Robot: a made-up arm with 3 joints. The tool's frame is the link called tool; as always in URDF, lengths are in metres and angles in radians. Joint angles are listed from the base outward. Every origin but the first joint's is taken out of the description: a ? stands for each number. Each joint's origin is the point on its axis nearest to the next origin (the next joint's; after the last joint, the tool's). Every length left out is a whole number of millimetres.
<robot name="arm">
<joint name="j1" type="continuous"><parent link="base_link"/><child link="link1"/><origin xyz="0.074 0.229 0.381" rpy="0 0 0"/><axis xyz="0 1 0"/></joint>
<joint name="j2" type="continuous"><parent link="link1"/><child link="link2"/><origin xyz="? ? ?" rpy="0 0 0"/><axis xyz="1 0 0"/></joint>
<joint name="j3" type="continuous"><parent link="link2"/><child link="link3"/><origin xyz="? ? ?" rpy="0 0 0"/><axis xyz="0 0 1"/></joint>
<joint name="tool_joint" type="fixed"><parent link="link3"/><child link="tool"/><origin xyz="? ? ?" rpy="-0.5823 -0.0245 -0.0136"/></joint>
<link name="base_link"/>
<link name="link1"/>
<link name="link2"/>
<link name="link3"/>
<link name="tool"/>
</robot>
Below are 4 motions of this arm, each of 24 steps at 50 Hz.
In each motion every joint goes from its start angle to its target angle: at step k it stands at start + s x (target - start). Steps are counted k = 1, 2, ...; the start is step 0. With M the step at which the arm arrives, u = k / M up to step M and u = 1 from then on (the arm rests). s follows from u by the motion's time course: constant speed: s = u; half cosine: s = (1 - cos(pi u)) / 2; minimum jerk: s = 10 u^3 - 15 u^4 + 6 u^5.
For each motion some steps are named. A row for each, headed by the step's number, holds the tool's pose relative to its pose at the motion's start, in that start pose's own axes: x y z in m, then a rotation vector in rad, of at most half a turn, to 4 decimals.
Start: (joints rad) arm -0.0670 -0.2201 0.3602
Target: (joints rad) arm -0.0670 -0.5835 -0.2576
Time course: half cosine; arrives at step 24
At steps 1, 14, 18, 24:
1: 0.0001 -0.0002 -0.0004 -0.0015 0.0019 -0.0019
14: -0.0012 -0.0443 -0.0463 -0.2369 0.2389 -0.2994
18: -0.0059 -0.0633 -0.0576 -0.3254 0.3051 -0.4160
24: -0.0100 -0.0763 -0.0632 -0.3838 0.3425 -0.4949

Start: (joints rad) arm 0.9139 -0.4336 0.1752
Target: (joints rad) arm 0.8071 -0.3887 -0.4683
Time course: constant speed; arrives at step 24
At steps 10, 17, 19, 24:
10: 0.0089 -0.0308 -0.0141 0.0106 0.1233 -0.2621
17: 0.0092 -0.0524 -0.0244 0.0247 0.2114 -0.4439
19: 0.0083 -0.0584 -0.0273 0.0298 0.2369 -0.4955
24: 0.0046 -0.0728 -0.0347 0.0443 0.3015 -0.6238

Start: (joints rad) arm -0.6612 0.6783 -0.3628
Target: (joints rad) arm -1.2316 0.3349 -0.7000
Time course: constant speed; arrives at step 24
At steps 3, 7, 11, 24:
3: 0.0031 -0.0045 0.0027 -0.0177 -0.0584 -0.0362
7: 0.0072 -0.0110 0.0072 -0.0354 -0.1371 -0.0896
11: 0.0111 -0.0180 0.0127 -0.0461 -0.2166 -0.1484
24: 0.0192 -0.0441 0.0359 -0.0269 -0.4744 -0.3701

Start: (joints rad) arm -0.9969 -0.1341 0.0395
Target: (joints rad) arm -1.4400 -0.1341 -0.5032
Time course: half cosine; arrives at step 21
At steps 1, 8, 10, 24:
1: 0.0003 -0.0005 0.0000 -0.0001 -0.0002 -0.0042
8: 0.0139 -0.0271 -0.0002 0.0037 -0.0114 -0.2360
10: 0.0181 -0.0401 0.0001 0.0135 -0.0165 -0.3437
24: 0.0216 -0.0876 0.0012 0.0937 -0.0336 -0.7352

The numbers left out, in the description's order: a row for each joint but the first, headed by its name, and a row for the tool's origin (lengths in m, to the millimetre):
j2: -0.017 0 -0.001
j3: 0 0.04 -0.065
tool: 0.117 0.034 0

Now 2 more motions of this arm.
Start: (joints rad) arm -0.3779 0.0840 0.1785
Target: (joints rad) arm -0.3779 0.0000 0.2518
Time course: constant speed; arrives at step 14
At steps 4, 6, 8, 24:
4: -0.0011 0.0020 -0.0014 -0.0231 -0.0083 0.0203
6: -0.0017 0.0030 -0.0022 -0.0346 -0.0123 0.0305
8: -0.0022 0.0039 -0.0029 -0.0461 -0.0163 0.0408
24: -0.0041 0.0068 -0.0054 -0.0805 -0.0273 0.0721

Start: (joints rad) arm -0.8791 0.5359 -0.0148
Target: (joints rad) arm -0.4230 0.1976 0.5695
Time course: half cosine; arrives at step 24
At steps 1, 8, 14, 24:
1: -0.0001 0.0002 -0.0002 -0.0015 0.0005 0.0022
8: -0.0095 0.0133 -0.0106 -0.0777 0.0354 0.1356
14: -0.0318 0.0320 -0.0272 -0.1627 0.1069 0.3680
24: -0.0628 0.0462 -0.0402 -0.2006 0.1940 0.6194

